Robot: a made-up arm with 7 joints.
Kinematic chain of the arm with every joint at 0, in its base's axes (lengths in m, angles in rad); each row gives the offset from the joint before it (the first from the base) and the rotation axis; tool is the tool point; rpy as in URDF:
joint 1: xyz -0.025 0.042 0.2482 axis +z
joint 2: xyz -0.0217 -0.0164 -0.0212 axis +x
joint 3: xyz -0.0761 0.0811 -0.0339 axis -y
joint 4: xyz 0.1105 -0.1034 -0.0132 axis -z
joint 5: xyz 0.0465 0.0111 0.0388 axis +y
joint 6: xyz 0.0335 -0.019 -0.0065 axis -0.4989 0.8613 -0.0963
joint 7: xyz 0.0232 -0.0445 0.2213 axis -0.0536 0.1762 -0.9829
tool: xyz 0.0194 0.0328 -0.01 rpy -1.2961 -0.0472 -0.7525
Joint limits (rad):
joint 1: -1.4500..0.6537
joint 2: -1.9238..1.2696
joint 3: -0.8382..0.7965
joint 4: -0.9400..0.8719
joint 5: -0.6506..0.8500
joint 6: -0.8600..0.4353
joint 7: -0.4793..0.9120
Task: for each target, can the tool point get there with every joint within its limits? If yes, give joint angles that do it. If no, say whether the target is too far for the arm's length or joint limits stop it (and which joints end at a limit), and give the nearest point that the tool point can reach.
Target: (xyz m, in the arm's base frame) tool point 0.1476 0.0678 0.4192
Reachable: yes | joints 0.4257 0.3452 0.0935 -0.2947 0.1931 0.1975 -0.2989
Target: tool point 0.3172 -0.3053 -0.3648
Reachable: no: too far | nearest point 0.1455 -0.1311 -0.0539 | short by 0.396 m
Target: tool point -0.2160 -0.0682 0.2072
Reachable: yes | joints -1.1006 0.9071 0.0495 -0.5142 -0.4642 -0.6603 0.7316
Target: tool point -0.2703 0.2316 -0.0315
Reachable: no: joint limits stop it (at a limit: joint 1, joint 2, joint 3, joint 6, joint 7) | nearest point -0.2139 0.1895 0.0326 | short by 0.095 m
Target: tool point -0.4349 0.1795 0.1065
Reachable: no: joint limits stop it (at a limit: joint 1, joint 2, joint 3, joint 4, joint 7) | nearest point -0.3489 0.1277 0.1488 | short by 0.109 m
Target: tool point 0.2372 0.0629 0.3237
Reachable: yes | joints -0.1060 -0.8457 0.0652 -0.0127 0.4874 0.2819 0.6076
